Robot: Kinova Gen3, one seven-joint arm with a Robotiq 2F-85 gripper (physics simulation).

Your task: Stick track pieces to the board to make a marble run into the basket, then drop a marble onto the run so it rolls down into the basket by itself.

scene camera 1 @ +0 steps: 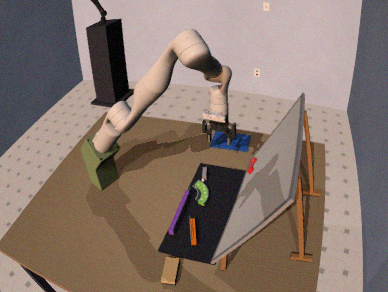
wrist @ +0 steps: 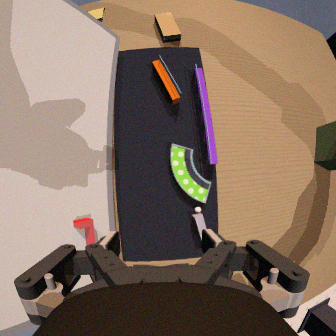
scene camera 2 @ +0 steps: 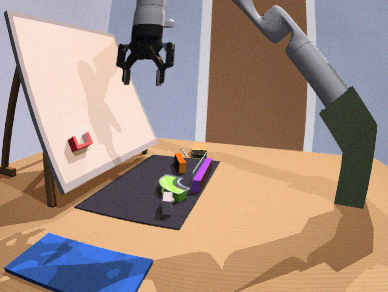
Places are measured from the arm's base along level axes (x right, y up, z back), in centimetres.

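Pixels of known places: gripper, fingertip midpoint: (scene camera 1: 219, 142) (wrist: 160, 240) (scene camera 2: 141, 85); arm's base, link origin: (scene camera 1: 102, 143) (scene camera 2: 337, 99).
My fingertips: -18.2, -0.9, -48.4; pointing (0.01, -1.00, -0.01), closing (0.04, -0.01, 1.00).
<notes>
For each thing: its top centre in the pictures, then the offset to it from my fingertips, as dx, dy, dz. "spot": a spot on its surface instead. Level surfaces: height alone.
- red basket, surface spot: (wrist: 90, 234) (scene camera 1: 248, 166) spot: -4.7, -13.4, -12.6
- black mat, surface height: dy -26.4
- long purple track, top centre: (wrist: 207, 107) (scene camera 2: 203, 161) (scene camera 1: 179, 206) +21.8, -21.3, +10.3
- shorter orange track, top centre: (wrist: 165, 73) (scene camera 2: 180, 151) (scene camera 1: 192, 226) +30.5, -21.3, +0.5
- curved green track, top centre: (wrist: 189, 172) (scene camera 2: 173, 183) (scene camera 1: 200, 191) +7.0, -24.2, +6.4
- whitish marble, top centre: (wrist: 198, 210) -1.7, -24.7, +8.7
- blue mat, top centre: (scene camera 2: 77, 265) (scene camera 1: 231, 140) -37.1, -25.9, +5.7
- wooden block, top centre: (wrist: 166, 22) (scene camera 1: 170, 269) (scene camera 2: 199, 146) +53.3, -23.7, +0.7
My gripper (scene camera 1: 219, 141) (scene camera 2: 142, 83) (wrist: 160, 240) is open and empty, pointing down high above the table. The red basket (scene camera 1: 251, 166) (scene camera 2: 81, 146) (wrist: 90, 234) is on the tilted white board (scene camera 1: 235, 235) (scene camera 2: 45, 60) (wrist: 60, 60), low at one end. On the black mat (scene camera 1: 225, 185) (scene camera 2: 120, 195) (wrist: 145, 150) lie a long purple track (scene camera 1: 179, 212) (scene camera 2: 202, 175) (wrist: 207, 117), a shorter orange track (scene camera 1: 193, 232) (scene camera 2: 180, 163) (wrist: 165, 82) and a curved green track (scene camera 1: 202, 194) (wrist: 182, 170) with white dots. A whitish marble (wrist: 198, 209) appears on a small grey stand (wrist: 200, 224) beside the green track.
A blue mat (scene camera 1: 240, 143) (scene camera 2: 85, 270) lies on the table below my gripper. A wooden block (scene camera 1: 170, 270) (scene camera 2: 199, 150) (wrist: 167, 25) lies past the black mat's far end. Wooden easel legs (scene camera 1: 300, 225) hold up the board. The arm's green base (scene camera 1: 100, 167) (scene camera 2: 355, 170) stands across the table.
</notes>
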